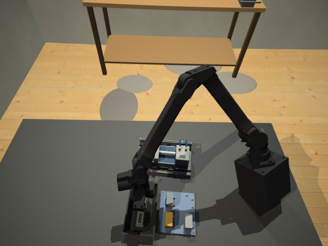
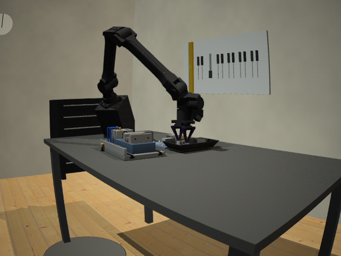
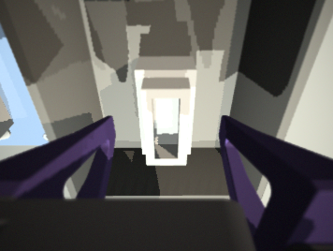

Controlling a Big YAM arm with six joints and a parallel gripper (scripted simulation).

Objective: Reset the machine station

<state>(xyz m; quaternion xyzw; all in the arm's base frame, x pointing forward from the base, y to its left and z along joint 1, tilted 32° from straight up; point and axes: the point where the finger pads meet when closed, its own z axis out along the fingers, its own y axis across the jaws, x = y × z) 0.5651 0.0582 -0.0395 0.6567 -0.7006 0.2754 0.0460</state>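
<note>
Now: hand 20 cm past the gray aluminum blank, 13 cm to the right of it and 2 cm above it. Round my hand: brass blank: 12 cm behind, 11 cm to the left, 2 cm below; then infeed plate: 16 cm behind, 7 cm to the left, 5 cm below; then work stop rod: 4 cm behind, 18 cm to the right, 4 cm above.
</note>
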